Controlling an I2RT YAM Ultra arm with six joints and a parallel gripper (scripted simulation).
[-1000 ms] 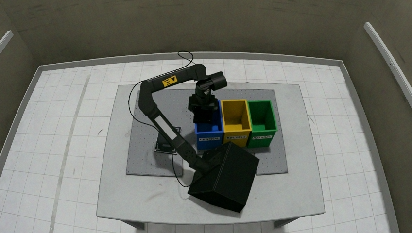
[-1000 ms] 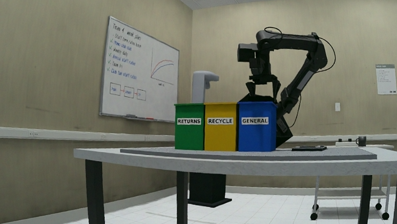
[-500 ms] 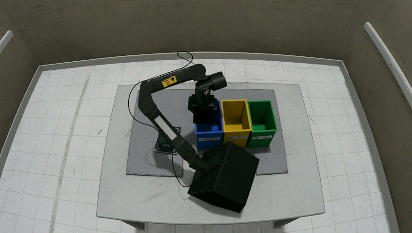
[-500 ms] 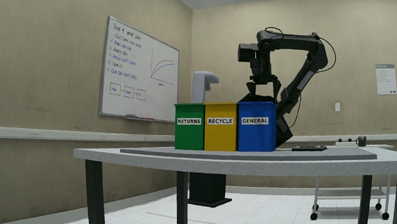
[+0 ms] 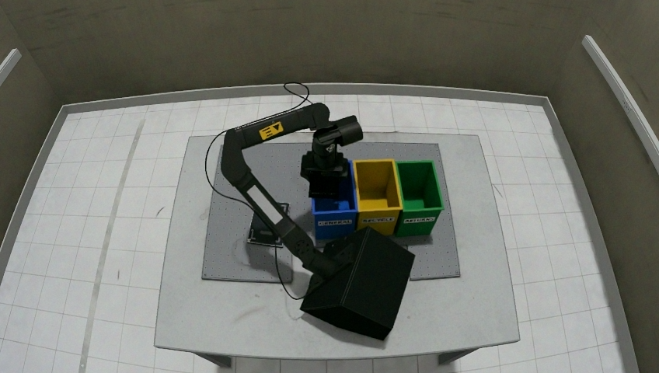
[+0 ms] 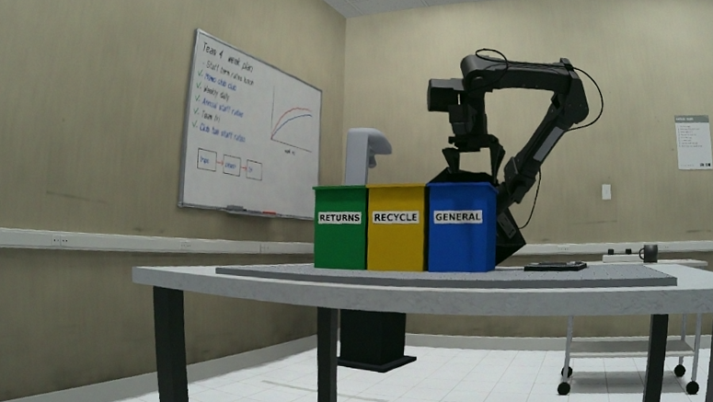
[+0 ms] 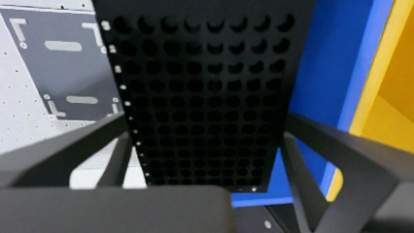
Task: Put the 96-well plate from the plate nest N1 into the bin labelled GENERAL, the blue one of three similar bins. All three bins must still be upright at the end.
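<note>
My hand is 10 mm short of the black 96-well plate. Round my hand: yellow recycle bin: 160 mm to the right, 100 mm below, 20 mm ahead; plate nest N1: 190 mm below, 180 mm to the left, 70 mm behind; blue general bin: 100 mm below, 30 mm to the right, 10 mm behind.
</note>
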